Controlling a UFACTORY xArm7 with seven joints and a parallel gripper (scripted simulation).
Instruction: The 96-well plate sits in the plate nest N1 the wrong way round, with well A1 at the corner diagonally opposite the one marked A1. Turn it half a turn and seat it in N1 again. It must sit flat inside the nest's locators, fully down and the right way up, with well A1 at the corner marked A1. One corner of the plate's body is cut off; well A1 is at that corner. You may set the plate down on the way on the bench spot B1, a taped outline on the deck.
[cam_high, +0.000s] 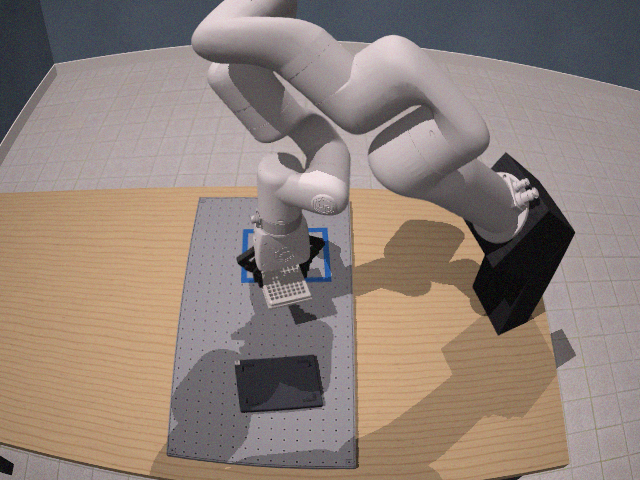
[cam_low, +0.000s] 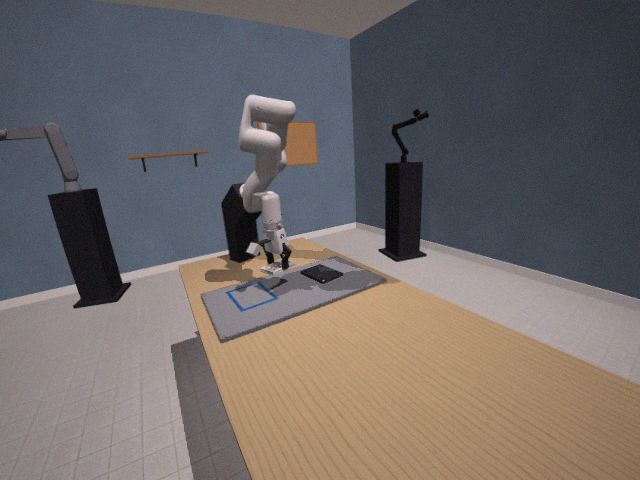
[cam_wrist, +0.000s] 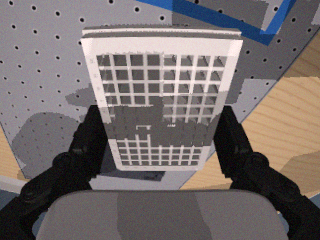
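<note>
My gripper is now 200 mm to the right of the dark plate nest N1, 100 mm above it and 50 mm past it. From my hand the other things lie so: white 96-well plate: 10 mm below.
</note>
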